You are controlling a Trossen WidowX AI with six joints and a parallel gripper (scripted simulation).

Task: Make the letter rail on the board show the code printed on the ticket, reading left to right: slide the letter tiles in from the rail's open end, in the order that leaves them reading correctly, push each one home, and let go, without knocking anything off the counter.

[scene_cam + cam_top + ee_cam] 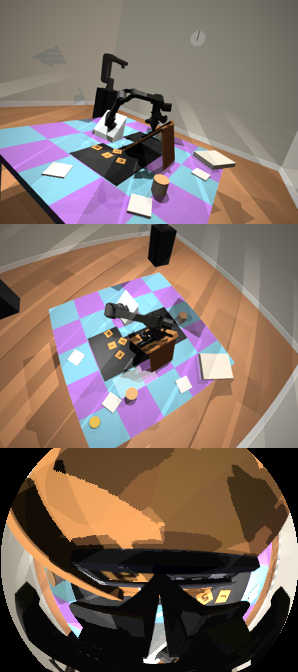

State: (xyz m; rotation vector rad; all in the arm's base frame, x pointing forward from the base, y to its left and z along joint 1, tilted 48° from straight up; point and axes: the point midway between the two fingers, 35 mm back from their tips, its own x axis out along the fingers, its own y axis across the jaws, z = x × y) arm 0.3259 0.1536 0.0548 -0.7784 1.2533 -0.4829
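The orange letter tile marked p is 30 mm to the left of my gripper tip. The rest, counted from my gripper tip: black mat (180 mm below, 140 mm behind, 50 mm to the right); letter tile (270 mm to the right, 170 mm below, 140 mm behind); white ticket (80 mm below, 60 mm behind, 10 mm to the right).
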